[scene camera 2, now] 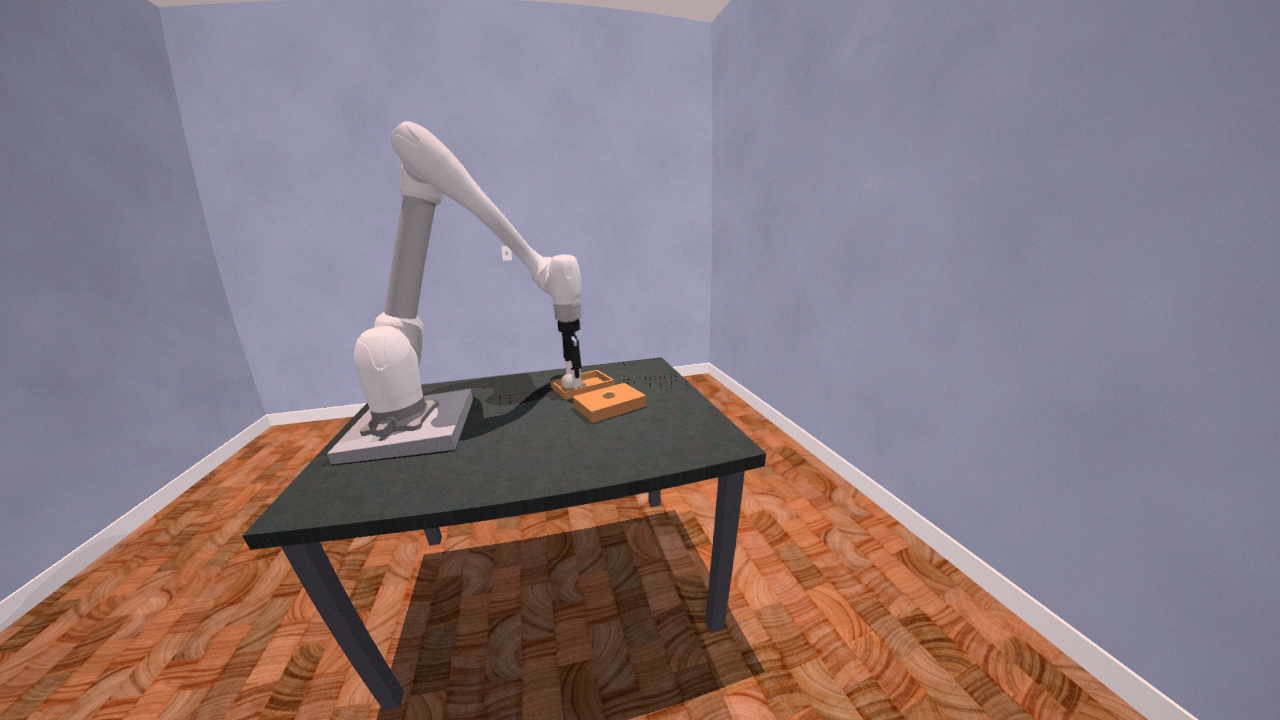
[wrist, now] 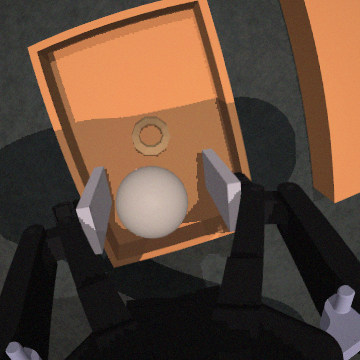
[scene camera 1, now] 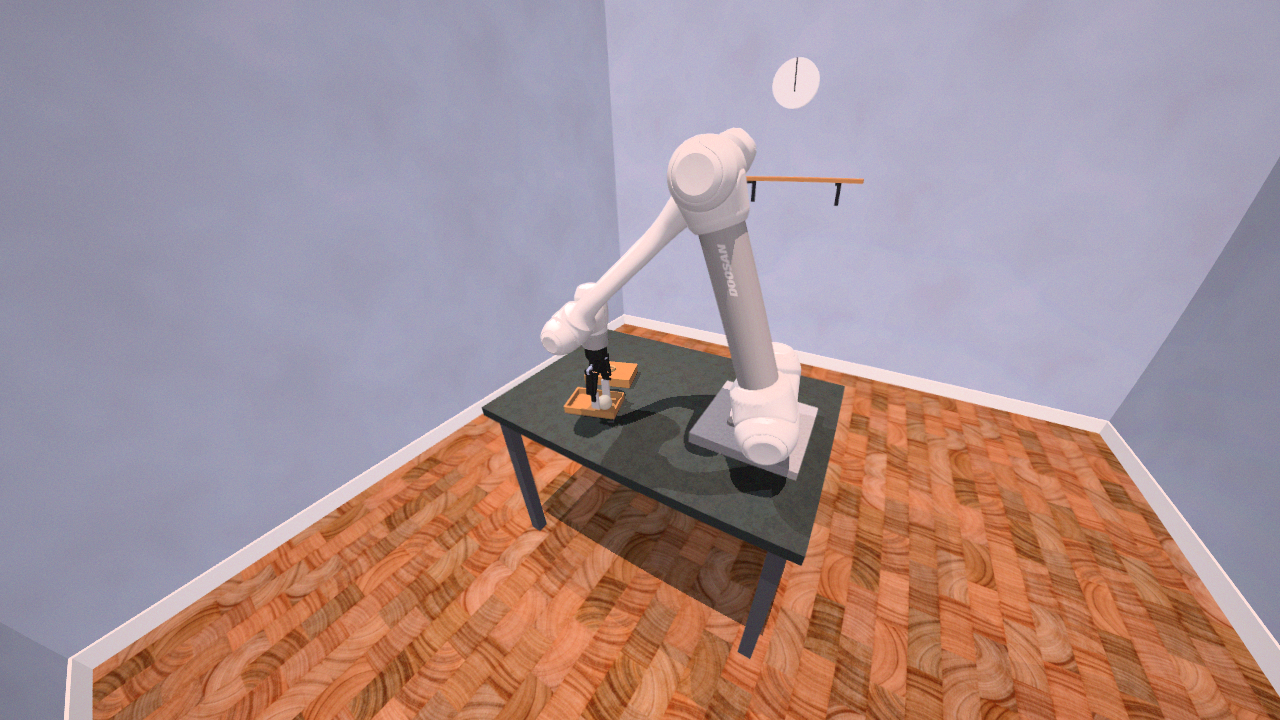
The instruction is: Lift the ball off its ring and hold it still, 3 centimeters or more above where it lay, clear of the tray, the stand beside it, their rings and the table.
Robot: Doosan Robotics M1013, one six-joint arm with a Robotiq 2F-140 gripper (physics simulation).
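The white ball (scene camera 1: pixel 605 402) (scene camera 2: pixel 568 381) (wrist: pixel 152 202) sits in the near end of the orange tray (scene camera 1: pixel 571 411) (scene camera 2: pixel 608 376) (wrist: pixel 42 85). Whatever is under the ball is hidden. A tan ring (wrist: pixel 151 119) lies on the tray floor beside the ball in the wrist view. My gripper (scene camera 1: pixel 599 404) (scene camera 2: pixel 573 379) (wrist: pixel 155 176) is open, pointing down, with one pad on each side of the ball. In the wrist view a gap shows between the ball and each pad, the wider one on the right.
The orange stand (scene camera 1: pixel 621 377) (scene camera 2: pixel 617 407) (wrist: pixel 340 100) is beside the tray, with a ring (scene camera 2: pixel 608 394) on its top. The tray walls stand close around the ball. Both are on the dark table (scene camera 1: pixel 644 358) (scene camera 2: pixel 519 465), with the arm's base plate (scene camera 1: pixel 707 429) (scene camera 2: pixel 443 434) at its other end.
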